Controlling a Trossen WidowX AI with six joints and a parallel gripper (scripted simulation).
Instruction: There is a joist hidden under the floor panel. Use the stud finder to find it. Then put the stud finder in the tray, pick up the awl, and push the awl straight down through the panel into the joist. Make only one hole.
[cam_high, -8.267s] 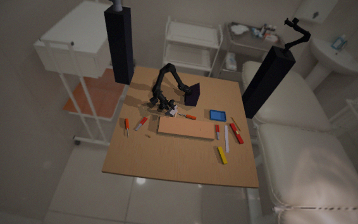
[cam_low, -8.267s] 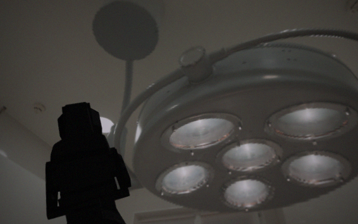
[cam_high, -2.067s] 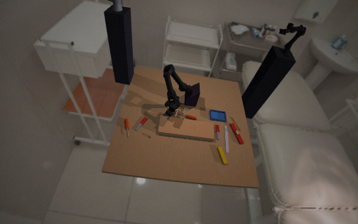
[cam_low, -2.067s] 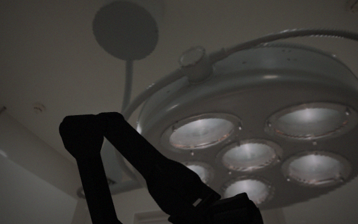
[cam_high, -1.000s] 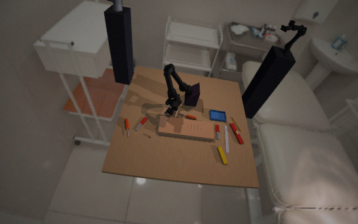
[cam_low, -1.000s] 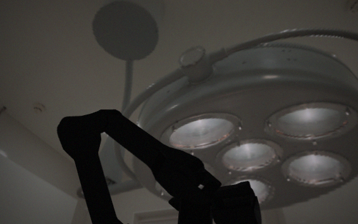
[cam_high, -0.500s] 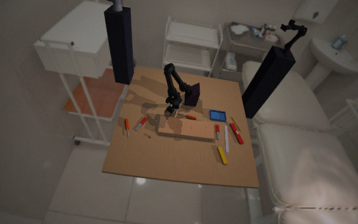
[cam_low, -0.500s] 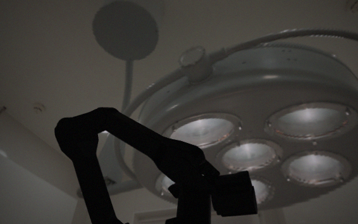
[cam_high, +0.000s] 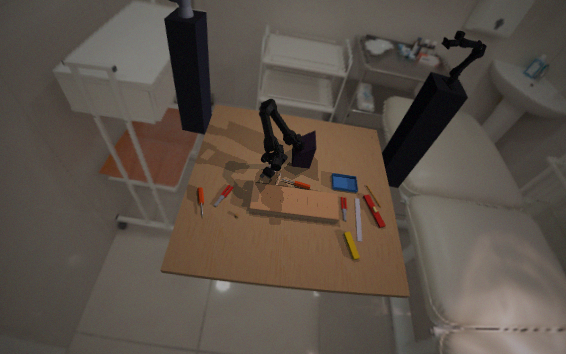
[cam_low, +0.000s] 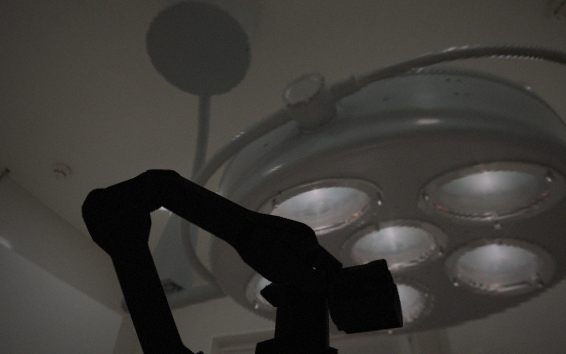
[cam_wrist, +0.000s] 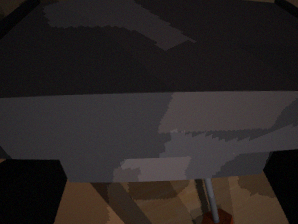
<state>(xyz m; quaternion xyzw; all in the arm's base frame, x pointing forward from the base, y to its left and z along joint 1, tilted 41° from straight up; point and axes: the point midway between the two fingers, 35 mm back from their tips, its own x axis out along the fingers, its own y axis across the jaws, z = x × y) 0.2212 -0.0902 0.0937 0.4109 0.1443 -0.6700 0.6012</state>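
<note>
Right now the brown-handled awl is 3 cm behind my gripper tip, 4 cm to the left of it and 7 cm below it. Round my gripper tip: green light: 3 cm behind, 2 cm to the left, 1 cm below; then blue tray: 10 cm behind, 47 cm to the left, 7 cm below; then stud finder: 2 cm behind.
</note>
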